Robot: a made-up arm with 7 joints.
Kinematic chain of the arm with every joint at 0, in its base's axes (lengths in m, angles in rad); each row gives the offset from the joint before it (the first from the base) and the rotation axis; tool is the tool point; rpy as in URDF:
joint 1: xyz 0 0 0.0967 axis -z
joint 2: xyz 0 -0.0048 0.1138 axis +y
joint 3: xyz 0 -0.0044 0.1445 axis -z
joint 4: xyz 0 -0.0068 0.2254 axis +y
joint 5: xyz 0 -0.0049 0.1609 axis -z
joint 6: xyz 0 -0.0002 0.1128 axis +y
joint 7: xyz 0 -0.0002 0.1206 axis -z
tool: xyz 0 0 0 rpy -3.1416 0 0
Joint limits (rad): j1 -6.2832..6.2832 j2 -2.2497..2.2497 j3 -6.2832..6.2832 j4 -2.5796..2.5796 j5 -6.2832..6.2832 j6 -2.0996..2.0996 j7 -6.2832..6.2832
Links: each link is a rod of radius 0.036 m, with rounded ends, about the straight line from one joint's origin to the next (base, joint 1, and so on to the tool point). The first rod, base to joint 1, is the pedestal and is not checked.
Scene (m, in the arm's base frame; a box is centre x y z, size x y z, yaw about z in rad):
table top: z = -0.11
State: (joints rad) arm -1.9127 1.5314 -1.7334 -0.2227 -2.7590 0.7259 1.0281
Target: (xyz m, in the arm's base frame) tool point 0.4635 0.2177 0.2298
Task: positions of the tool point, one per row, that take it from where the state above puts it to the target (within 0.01 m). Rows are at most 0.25 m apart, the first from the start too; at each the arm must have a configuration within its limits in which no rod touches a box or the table.
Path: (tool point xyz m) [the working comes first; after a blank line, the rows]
Joints at the target: -1.2078 1.4848 -1.6670 -1.2801 -2.8317 1.0718 1.0281
Straight joint move there: clear.

1: 0.1385 0.6789 0.2284
2: 0.3182 0.5610 0.2273
3: 0.4297 0.3956 0.2281
4: 0.4635 0.2177 0.2298

